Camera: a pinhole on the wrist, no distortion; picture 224 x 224 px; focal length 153.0 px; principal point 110.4 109.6 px. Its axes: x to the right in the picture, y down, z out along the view. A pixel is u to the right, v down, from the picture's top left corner.
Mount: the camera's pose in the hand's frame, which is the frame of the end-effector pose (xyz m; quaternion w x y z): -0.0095 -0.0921 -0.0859 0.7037 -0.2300 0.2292 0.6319
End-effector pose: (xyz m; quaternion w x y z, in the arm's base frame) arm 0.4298 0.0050 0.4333 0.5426 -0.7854 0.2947 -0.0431
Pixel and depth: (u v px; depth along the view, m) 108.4 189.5 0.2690
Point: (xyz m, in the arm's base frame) 0.3270 0.1594 0.3451
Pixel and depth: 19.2 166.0 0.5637
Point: 0.4521 0.5815 0.2552
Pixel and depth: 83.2 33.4 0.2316
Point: 0.5653 0.0522 0.3487
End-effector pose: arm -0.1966 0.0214 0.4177 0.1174 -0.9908 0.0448 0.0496
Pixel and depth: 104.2 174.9 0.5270
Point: -0.4663 -0.1107 0.0631
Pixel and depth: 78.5 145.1 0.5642
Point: -0.3835 -0.0359 -0.0207
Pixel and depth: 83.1 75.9 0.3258
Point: -0.1544 0.0123 0.1953
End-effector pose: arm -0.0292 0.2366 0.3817 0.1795 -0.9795 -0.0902 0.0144
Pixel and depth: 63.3 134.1 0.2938
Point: -0.0923 0.2763 0.1869
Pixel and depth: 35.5 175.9 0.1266
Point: -0.1071 0.2952 0.3550
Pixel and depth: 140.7 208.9 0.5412
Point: -0.3097 -0.0603 0.0073
